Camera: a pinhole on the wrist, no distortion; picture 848 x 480 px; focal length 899.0 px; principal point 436.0 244.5 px. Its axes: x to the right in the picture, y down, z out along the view. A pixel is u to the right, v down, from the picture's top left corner.
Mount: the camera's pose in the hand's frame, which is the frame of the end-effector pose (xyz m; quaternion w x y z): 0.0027 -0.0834 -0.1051 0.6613 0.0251 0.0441 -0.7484
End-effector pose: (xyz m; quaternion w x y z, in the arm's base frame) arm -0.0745 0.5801 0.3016 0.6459 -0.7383 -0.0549 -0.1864
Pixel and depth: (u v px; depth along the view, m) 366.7 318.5 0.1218
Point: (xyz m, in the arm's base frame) -0.0841 0.6077 0.3872
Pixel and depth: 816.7 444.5 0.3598
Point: -0.0509 0.8429 0.5641
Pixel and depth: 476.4 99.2 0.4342
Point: -0.1076 0.9305 0.3773
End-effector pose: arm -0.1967 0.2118 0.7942 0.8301 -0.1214 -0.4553 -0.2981
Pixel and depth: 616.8 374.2 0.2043
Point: -0.3373 0.1268 0.8614
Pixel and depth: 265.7 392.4 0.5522
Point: -0.4852 0.3438 1.1390
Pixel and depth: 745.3 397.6 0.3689
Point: -0.4960 0.1065 0.9614
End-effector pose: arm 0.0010 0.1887 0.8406 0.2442 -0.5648 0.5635 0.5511
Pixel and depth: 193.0 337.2 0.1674
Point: 0.0233 0.2507 0.7770
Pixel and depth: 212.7 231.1 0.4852
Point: -0.1287 0.5333 0.7117
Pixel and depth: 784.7 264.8 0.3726
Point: 0.1527 0.4788 0.6799
